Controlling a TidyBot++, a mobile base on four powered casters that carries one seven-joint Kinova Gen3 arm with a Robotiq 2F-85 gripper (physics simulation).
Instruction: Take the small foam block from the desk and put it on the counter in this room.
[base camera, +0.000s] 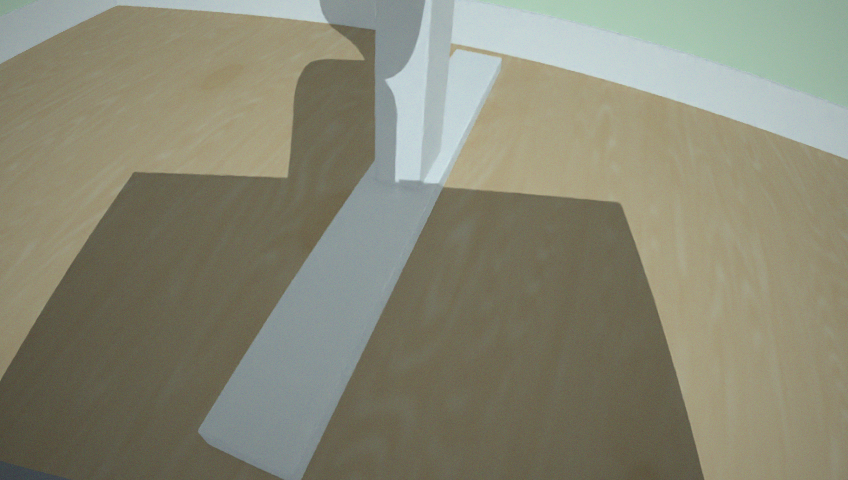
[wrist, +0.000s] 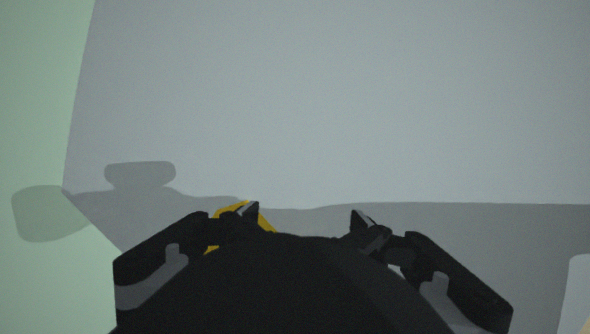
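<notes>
A yellow object (wrist: 264, 224), likely the small foam block, shows in pieces behind the left finger in the wrist view; most of it is hidden by the gripper. It is on or over the grey-white surface (wrist: 350, 100), which looks like the desk top. My gripper (wrist: 303, 215) is open, with nothing seen between its fingertips. How high it is above the surface is hard to tell. The base camera shows a white upright leg (base camera: 407, 136) on a long flat foot (base camera: 333, 285), likely the desk's. The counter does not show in either view.
A green wall (wrist: 35, 125) (base camera: 743, 41) borders the surface at the left in the wrist view. A white baseboard (base camera: 595, 65) runs behind the wooden floor (base camera: 743, 267). A pale shape (wrist: 576, 295) stands at the lower right of the wrist view. Dark shadows fall across floor and surface.
</notes>
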